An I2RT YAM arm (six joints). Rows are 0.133 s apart.
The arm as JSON. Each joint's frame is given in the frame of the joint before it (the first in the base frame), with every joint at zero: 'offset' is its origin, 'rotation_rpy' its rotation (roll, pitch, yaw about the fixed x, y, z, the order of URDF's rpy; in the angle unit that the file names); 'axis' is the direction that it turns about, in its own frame. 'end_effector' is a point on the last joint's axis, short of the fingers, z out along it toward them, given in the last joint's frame.
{
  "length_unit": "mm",
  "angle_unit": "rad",
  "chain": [
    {
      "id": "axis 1",
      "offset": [
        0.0,
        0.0,
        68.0
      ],
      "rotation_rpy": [
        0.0,
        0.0,
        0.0
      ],
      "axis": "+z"
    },
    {
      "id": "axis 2",
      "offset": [
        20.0,
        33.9,
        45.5
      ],
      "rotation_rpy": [
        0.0,
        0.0,
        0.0
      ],
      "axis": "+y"
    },
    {
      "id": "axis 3",
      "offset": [
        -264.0,
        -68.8,
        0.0
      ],
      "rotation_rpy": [
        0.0,
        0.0,
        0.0
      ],
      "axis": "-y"
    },
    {
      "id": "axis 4",
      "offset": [
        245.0,
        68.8,
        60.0
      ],
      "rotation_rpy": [
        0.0,
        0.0,
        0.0
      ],
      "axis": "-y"
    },
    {
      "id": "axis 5",
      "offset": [
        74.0,
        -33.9,
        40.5
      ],
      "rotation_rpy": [
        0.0,
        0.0,
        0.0
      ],
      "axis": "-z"
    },
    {
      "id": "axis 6",
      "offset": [
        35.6,
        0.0,
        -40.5
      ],
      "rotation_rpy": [
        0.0,
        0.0,
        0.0
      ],
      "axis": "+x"
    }
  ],
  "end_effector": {
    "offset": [
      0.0,
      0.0,
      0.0
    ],
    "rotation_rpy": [
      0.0,
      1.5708,
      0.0
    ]
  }
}
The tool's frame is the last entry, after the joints.
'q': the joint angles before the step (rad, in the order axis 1, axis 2, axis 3, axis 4, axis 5, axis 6). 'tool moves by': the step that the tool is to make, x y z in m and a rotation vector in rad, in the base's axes. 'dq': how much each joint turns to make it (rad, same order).
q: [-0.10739, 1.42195, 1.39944, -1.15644, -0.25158, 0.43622]
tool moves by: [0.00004, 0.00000, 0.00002, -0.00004, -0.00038, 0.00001]
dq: [0.00002, 0.00001, 0.00002, 0.00037, 0.00000, 0.00001]
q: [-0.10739, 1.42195, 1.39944, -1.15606, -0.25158, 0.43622]
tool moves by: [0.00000, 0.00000, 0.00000, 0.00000, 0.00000, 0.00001]
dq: [0.00000, 0.00000, 0.00000, 0.00000, 0.00000, -0.00001]
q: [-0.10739, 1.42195, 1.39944, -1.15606, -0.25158, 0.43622]
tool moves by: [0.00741, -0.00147, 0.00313, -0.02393, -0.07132, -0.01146]
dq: [0.00002, 0.00036, -0.00003, 0.07478, 0.01946, 0.00382]
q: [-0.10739, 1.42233, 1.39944, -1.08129, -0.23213, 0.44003]
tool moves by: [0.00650, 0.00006, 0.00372, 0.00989, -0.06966, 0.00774]
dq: [0.00039, 0.00000, 0.00000, 0.06866, -0.01869, 0.00191]
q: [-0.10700, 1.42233, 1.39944, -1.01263, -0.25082, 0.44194]
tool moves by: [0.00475, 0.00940, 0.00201, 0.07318, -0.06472, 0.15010]
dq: [0.01829, 0.00533, -0.00040, 0.03968, -0.13657, -0.07440]
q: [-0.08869, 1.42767, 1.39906, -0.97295, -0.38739, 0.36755]
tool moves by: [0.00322, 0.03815, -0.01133, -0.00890, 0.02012, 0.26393]
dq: [0.12551, 0.03664, -0.00073, -0.03778, -0.06218, -0.13580]
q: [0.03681, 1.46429, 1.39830, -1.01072, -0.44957, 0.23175]
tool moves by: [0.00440, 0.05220, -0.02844, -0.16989, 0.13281, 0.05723]
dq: [0.19379, 0.08661, -0.00075, -0.04503, 0.19341, 0.06484]
